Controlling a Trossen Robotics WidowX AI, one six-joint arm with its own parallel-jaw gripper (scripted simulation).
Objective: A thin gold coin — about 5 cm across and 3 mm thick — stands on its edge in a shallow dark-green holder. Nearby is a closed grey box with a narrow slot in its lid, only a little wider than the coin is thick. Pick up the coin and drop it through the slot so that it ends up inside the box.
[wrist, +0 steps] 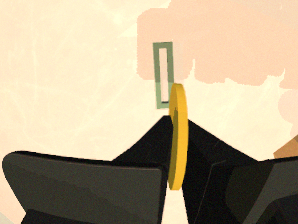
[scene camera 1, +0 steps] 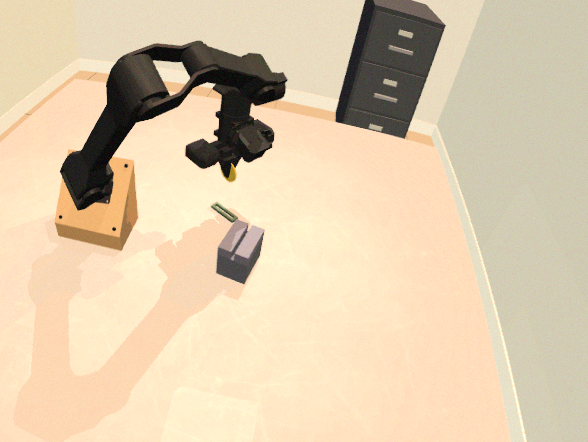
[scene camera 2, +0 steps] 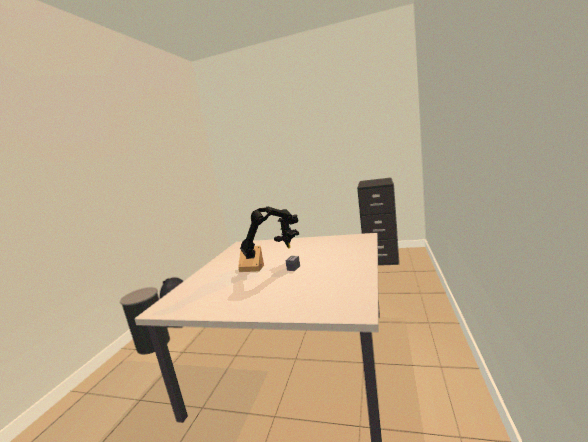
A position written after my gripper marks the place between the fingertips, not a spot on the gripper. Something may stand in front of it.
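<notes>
In scene camera 1, my gripper [scene camera 1: 227, 176] is in sight, and my gripper holds a gold coin, which the wrist view shows at the spot [wrist: 178, 112]. That wrist view shows my gripper too [wrist: 172, 123].
</notes>
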